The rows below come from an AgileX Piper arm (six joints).
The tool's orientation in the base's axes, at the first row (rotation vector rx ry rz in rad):
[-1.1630, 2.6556, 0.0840]
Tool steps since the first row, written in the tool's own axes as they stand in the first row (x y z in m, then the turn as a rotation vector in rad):
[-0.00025, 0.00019, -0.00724, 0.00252, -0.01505, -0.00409]
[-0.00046, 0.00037, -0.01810, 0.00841, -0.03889, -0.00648]
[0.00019, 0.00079, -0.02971, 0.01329, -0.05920, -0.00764]
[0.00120, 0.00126, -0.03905, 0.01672, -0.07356, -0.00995]
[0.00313, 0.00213, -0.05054, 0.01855, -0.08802, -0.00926]
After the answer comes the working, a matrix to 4 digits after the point.
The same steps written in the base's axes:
[-0.00139, -0.00076, 0.00707, 0.00855, -0.01267, 0.00401]
[-0.00352, -0.00210, 0.01764, 0.02164, -0.03349, 0.00594]
[-0.00652, -0.00400, 0.02872, 0.03306, -0.05100, 0.00677]
[-0.00935, -0.00578, 0.03751, 0.04086, -0.06358, 0.00881]
[-0.01350, -0.00828, 0.04814, 0.05036, -0.07465, 0.00833]

The tool's axes in the first row as the columns of a matrix, in the base's axes (rounded; the answer above uses it unrounded):
[-0.6541, -0.7306, 0.1959]
[-0.7168, 0.6814, 0.1481]
[-0.2417, -0.0435, -0.9694]

